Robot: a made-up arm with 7 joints.
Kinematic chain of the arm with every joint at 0, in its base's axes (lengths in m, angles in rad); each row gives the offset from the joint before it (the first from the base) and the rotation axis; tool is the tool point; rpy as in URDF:
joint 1: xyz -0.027 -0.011 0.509 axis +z
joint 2: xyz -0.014 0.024 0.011 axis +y
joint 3: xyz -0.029 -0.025 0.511 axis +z
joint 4: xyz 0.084 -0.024 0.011 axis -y
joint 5: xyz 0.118 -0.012 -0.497 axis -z
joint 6: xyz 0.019 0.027 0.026 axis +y
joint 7: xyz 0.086 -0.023 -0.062 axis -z
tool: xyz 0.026 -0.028 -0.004 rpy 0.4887 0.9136 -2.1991
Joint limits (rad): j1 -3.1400..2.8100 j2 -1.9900..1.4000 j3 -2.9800..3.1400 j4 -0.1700..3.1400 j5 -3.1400..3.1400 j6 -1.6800..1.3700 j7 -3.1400..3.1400
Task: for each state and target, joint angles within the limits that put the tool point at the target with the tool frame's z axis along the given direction. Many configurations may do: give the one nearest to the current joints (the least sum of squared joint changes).
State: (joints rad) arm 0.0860 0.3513 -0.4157 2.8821 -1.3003 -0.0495 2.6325
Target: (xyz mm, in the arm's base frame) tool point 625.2 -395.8 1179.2 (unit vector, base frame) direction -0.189 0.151 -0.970
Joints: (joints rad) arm -0.1227 0.4578 -0.7075 2.1823 -1.9422 0.1407 2.5194
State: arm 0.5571 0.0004 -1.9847 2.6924 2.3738 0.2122 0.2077
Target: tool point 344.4 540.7 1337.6 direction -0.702 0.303 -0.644
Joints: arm 1.1068 0.7872 -1.7380 3.1247 2.6774 -0.0475 0.4740
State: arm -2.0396 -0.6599 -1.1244 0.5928 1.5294 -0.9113 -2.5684
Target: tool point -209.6 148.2 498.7 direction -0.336 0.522 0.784
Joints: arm -1.8011 -0.4966 -1.1969 -0.1450 1.4872 -0.7776 -3.1101
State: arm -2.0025 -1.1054 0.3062 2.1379 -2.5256 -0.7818 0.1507
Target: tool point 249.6 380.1 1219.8 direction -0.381 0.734 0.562
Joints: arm -1.7680 -1.0622 0.2681 1.9453 -2.4386 -0.9170 0.2566
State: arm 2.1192 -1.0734 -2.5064 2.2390 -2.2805 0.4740 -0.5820
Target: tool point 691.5 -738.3 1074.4 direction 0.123 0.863 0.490
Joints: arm 2.2720 -0.8070 -2.7024 2.6645 -2.2836 1.1622 -1.1634
